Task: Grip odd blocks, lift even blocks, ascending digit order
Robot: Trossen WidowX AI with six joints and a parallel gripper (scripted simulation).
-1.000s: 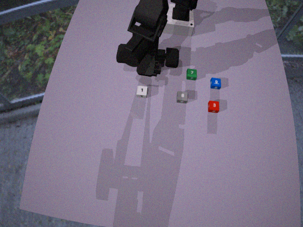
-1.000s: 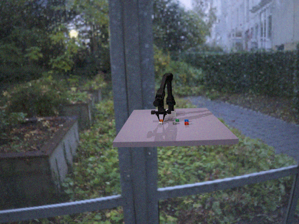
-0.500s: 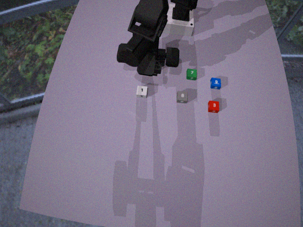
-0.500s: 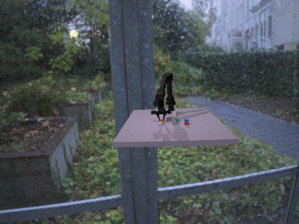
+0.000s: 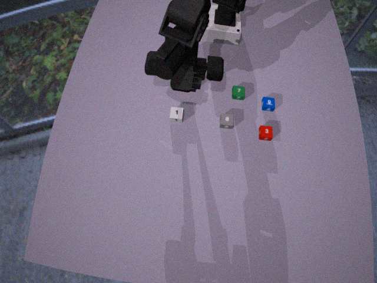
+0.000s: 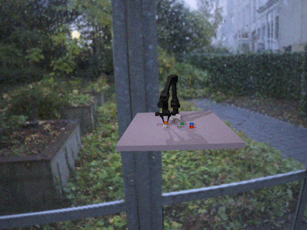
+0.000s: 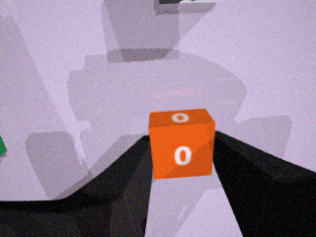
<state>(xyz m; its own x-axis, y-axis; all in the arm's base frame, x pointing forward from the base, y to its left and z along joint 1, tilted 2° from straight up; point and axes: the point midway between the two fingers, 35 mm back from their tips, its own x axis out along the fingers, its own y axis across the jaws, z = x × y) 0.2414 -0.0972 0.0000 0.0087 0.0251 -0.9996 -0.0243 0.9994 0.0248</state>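
My gripper tip is 90 mm short of the white 1 block, 10 mm to the left of it and 10 mm above it. From my gripper tip the other things lie so: grey block: 90 mm ahead, 120 mm to the left, 10 mm below; then orange block: right at my gripper tip; then green block: 150 mm to the left, 10 mm below.
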